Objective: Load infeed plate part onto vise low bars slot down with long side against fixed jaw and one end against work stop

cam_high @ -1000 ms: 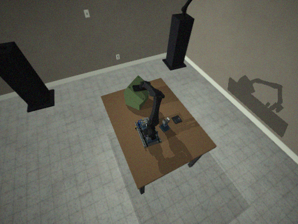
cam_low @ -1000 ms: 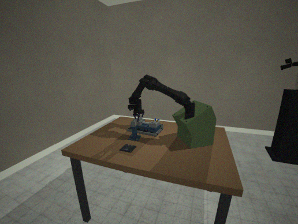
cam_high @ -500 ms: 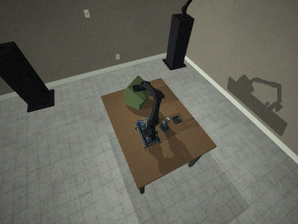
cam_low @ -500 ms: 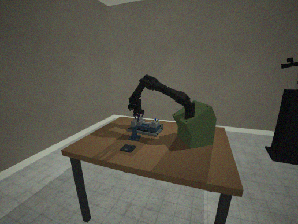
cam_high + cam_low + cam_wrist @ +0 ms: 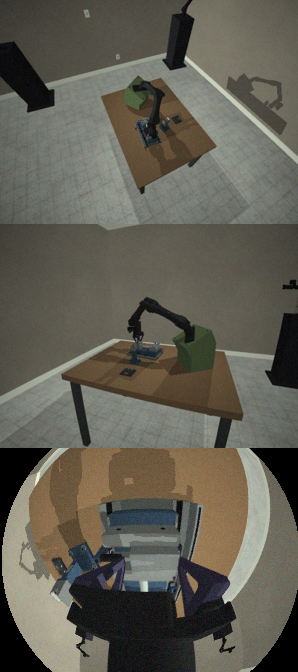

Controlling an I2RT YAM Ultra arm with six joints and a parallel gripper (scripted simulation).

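My hand is 2 cm above the part. The rest, counted from my hand: vise 8 cm behind, 7 cm below, 2 cm to the left; then infeed plate 39 cm to the left, 11 cm below, 11 cm behind.
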